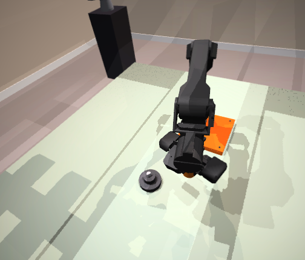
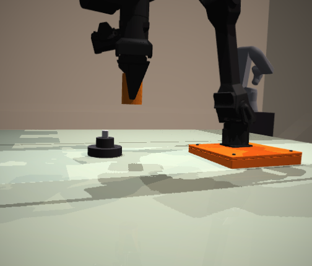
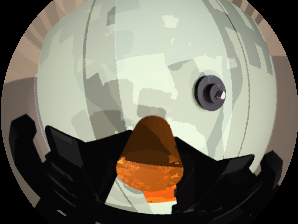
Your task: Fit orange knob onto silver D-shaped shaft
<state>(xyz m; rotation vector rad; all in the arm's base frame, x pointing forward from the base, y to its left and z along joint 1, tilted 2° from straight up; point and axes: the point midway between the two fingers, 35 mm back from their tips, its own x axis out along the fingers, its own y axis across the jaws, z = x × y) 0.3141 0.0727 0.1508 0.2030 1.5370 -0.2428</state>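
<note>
Right now my gripper tip is 14 cm to the left of the round pedestal, 11 cm above it and 2 cm short of it. From my gripper tip the other things lie so: orange knob 3 cm above.
</note>
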